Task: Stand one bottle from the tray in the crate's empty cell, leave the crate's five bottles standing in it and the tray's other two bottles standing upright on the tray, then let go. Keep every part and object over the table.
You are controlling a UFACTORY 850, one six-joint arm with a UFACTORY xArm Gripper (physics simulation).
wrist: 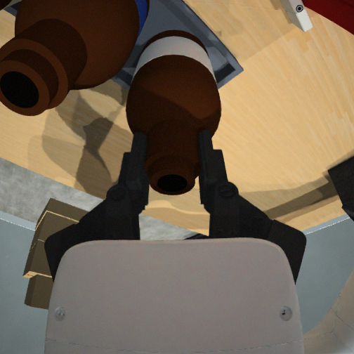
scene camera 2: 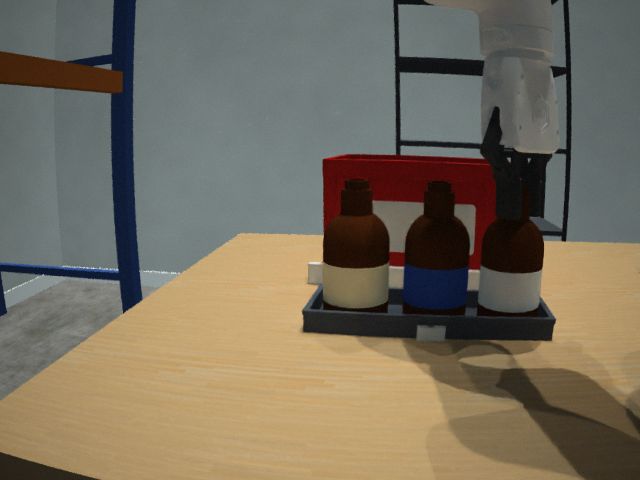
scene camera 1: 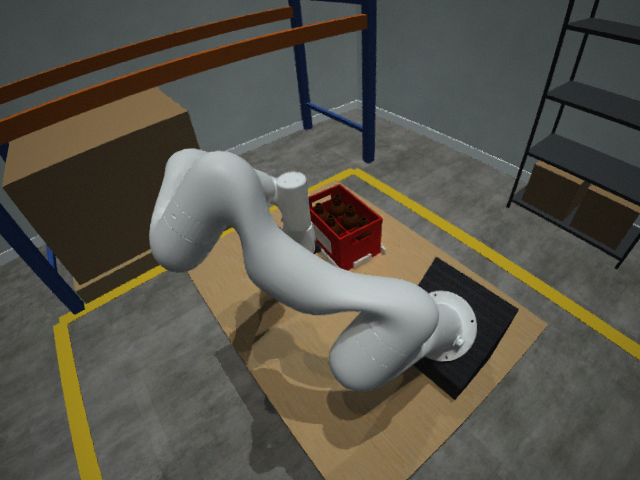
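My gripper is shut on the neck of the white-labelled bottle. That bottle is upright at the right end of the dark tray in scene camera 2, its base low inside the tray rim; any small gap beneath it cannot be told. The blue-labelled bottle stands in the middle, and the cream-labelled bottle stands at the left. The red crate is behind the tray. Several brown bottles stand inside it. Its empty cell is hard to make out.
White brackets sit at the crate's foot. The arm reaches over the wooden table from its black base plate. A blue and orange rack stands beyond the table.
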